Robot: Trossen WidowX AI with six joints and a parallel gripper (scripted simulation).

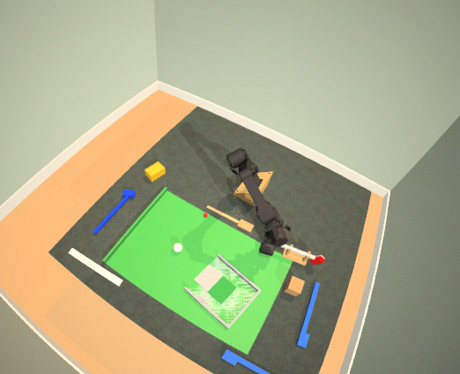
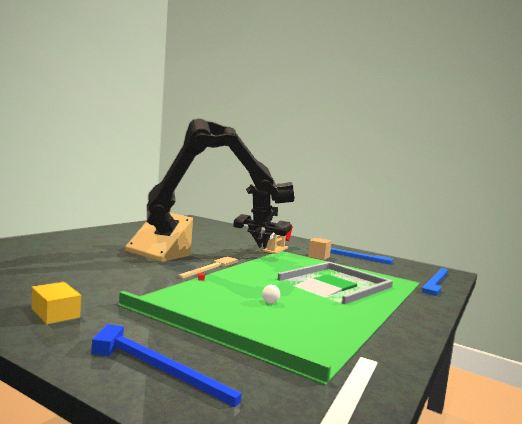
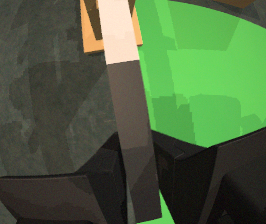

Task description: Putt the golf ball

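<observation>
The small red marker is 350 mm to the right of my gripper tip and 20 mm below it. The rest, counted from my gripper tip: wooden stand (10 mm behind, 130 mm to the left); then red putter (10 mm behind, 110 mm to the left, 30 mm above); then wooden paddle (50 mm behind, 210 mm to the right, 30 mm below).
</observation>
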